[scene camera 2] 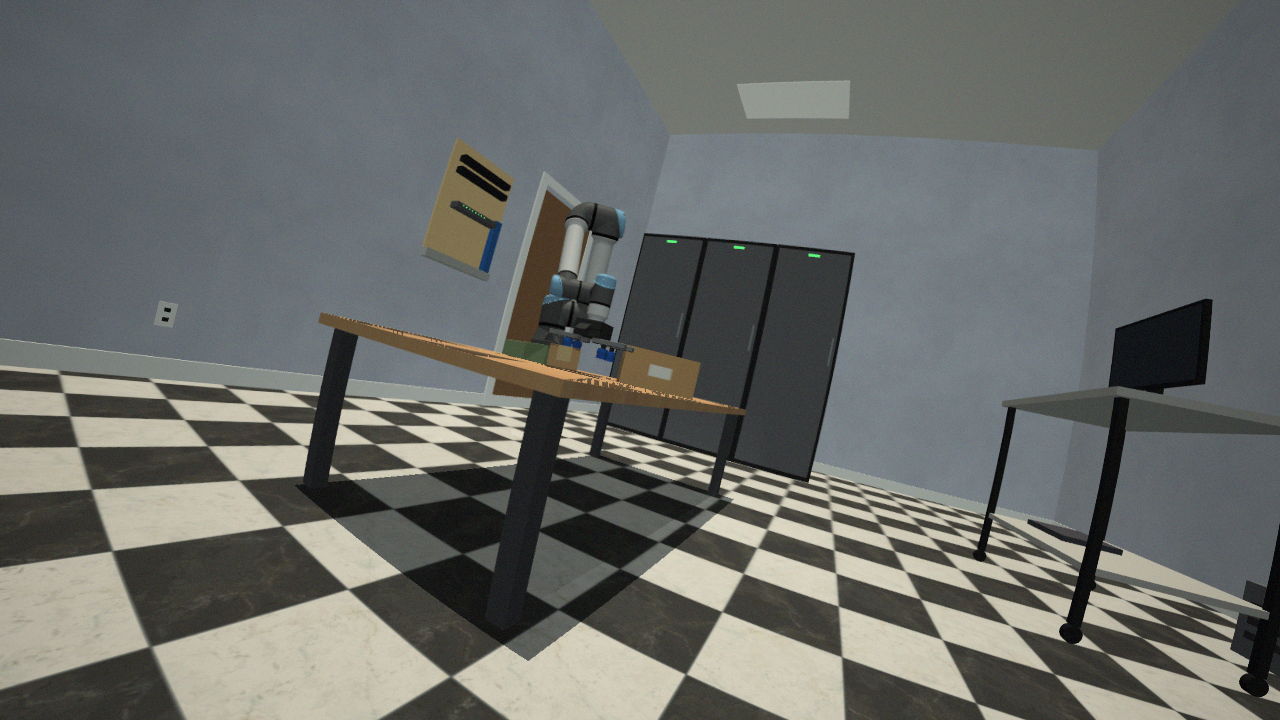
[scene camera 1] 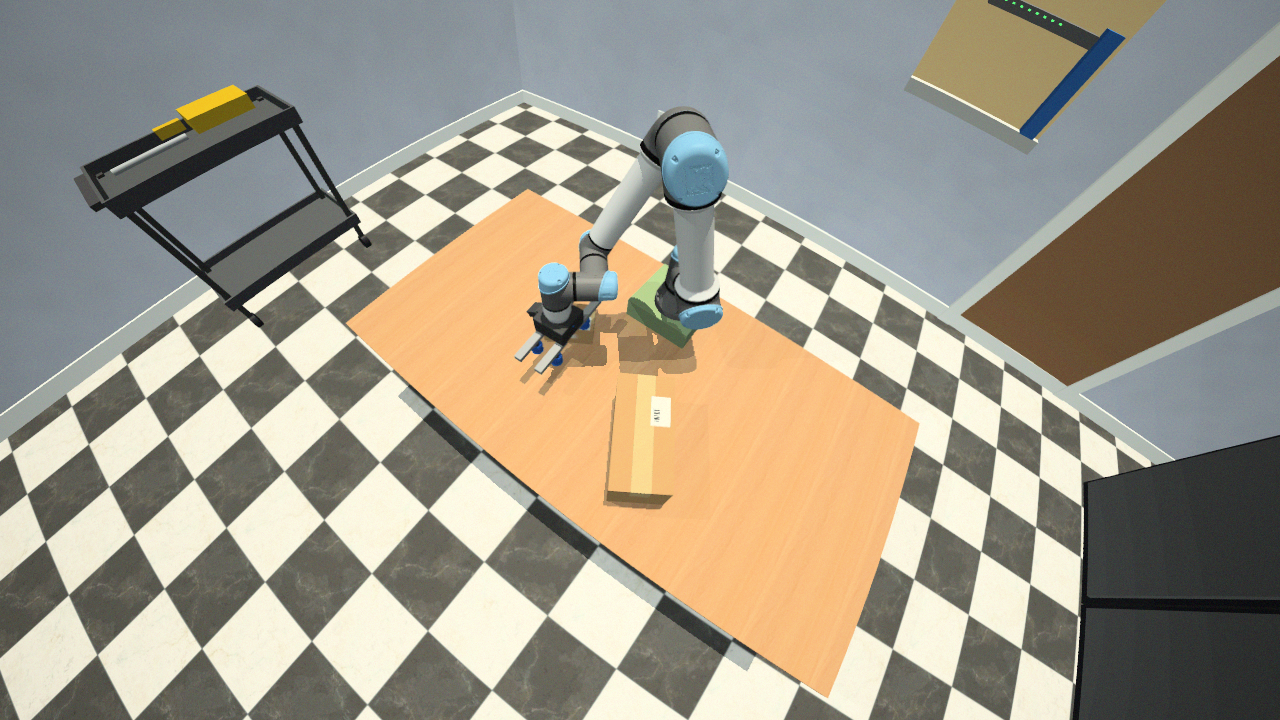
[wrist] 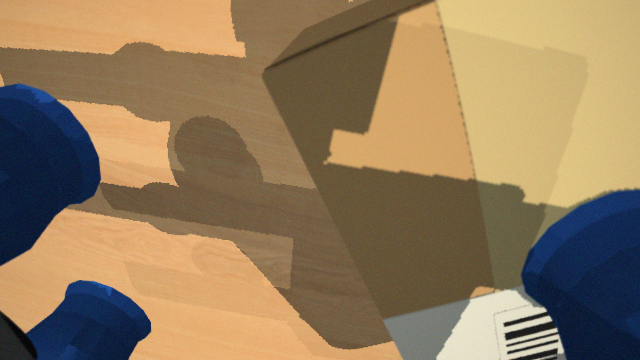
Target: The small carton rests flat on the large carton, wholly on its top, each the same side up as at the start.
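Seen in the pictures: hand, tool point: point(scene camera 2: 587, 355) point(wrist: 288, 284); arm's base, link origin: point(scene camera 2: 547, 347).
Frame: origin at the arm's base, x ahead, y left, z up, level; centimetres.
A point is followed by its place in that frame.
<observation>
The small carton point(scene camera 1: 597, 347) {x 28.2, y -10.4, z -6.4 cm} point(scene camera 2: 563, 356) {x 33.9, y -25.4, z -2.7 cm} point(wrist: 416, 134) {x 35.0, y -21.9, z 1.0 cm} sits low at the wooden table point(scene camera 1: 787, 502) {x 25.3, y 64.3, z -7.1 cm} point(scene camera 2: 402, 337) {x 35.9, y -81.8, z -7.7 cm} point(wrist: 111, 26) {x 46.1, y -19.7, z -7.2 cm}, label side up, in the arm's shadow near the arm's green base block point(scene camera 1: 646, 309) {x 9.8, y -4.9, z 0.5 cm}. My suction gripper point(scene camera 1: 550, 345) {x 35.9, y -15.9, z -0.4 cm} point(scene camera 2: 586, 340) {x 35.9, y -15.9, z -0.4 cm} point(wrist: 308, 223) is down over its left end. In the wrist view the right blue cup point(wrist: 586, 273) lies on the carton's top beside the barcode label, and the left cups hang over bare table. The large carton point(scene camera 1: 640, 439) {x 44.9, y 23.4, z 8.1 cm} point(scene camera 2: 657, 375) {x 46.7, y 16.0, z -1.0 cm} lies flat nearer the table's front, apart from the small one, its top bare.
A black cart point(scene camera 1: 179, 153) with a yellow box point(scene camera 1: 215, 105) stands off the table at the far left. Dark cabinets point(scene camera 2: 743, 349) point(scene camera 1: 1182, 573) stand behind the table. A side desk point(scene camera 2: 1155, 407) with a monitor is at the right.
</observation>
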